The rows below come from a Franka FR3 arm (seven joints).
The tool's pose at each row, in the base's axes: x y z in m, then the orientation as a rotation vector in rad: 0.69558, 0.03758, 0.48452, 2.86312, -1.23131, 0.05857; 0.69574, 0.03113, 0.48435, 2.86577, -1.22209, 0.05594; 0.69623, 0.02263, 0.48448, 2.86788, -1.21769, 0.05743; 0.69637, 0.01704, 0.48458, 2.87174, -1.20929, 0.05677; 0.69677, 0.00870, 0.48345, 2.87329, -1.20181, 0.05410; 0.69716, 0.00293, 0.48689, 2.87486, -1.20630, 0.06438; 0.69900, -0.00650, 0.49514, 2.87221, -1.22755, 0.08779
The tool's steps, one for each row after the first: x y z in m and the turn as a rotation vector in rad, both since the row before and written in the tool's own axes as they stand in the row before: 0.00478, 0.00432, 0.00041, -0.00167, -0.00102, -0.00615; 0.00647, 0.00553, 0.00020, 0.00067, 0.00080, -0.00311; 0.00412, 0.00378, 0.00011, 0.00021, -0.00047, -0.00593; 0.00619, 0.00553, 0.00145, -0.00195, -0.00096, -0.00486; 0.00452, 0.00381, -0.00321, 0.00560, 0.00473, 0.00241; 0.00840, 0.00534, -0.00783, 0.01137, 0.01123, 0.01350
